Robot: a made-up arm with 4 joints.
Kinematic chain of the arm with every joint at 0, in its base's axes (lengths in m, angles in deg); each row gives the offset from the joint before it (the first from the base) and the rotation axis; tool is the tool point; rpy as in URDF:
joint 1: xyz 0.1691 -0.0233 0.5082 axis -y
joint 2: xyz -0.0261 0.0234 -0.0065 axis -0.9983 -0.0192 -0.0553
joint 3: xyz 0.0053 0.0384 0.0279 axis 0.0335 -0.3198 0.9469
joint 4: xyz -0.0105 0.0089 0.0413 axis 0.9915 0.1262 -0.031
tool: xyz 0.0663 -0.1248 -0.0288 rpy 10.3 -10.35 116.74
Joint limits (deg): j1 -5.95..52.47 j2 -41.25..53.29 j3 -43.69..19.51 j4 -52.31..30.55
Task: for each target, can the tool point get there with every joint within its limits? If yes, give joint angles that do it. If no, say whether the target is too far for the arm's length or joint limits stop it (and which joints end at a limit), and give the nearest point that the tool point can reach.
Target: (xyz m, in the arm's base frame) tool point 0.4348 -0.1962 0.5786
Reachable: no: too far | nearest point 0.2356 -0.1194 0.5681 | short by 0.214 m
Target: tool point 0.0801 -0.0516 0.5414
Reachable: yes | joints 45.06 30.38 -36.67 -6.60
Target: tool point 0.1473 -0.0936 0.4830
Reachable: yes | joints 3.17 -31.25 -30.20 2.03
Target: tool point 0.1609 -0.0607 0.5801
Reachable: yes | joints 18.01 24.34 -9.84 -2.97
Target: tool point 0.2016 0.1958 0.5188
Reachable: no: joint limits stop it (at a limit: joint 1, joint 2, joint 3, joint 4) | nearest point 0.2258 0.1092 0.6191 | short by 0.135 m
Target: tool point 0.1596 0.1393 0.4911
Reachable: no: joint limits stop it (at a limit: joint 1, joint 2, joint 3, joint 4) | nearest point 0.1043 0.1092 0.6145 | short by 0.139 m
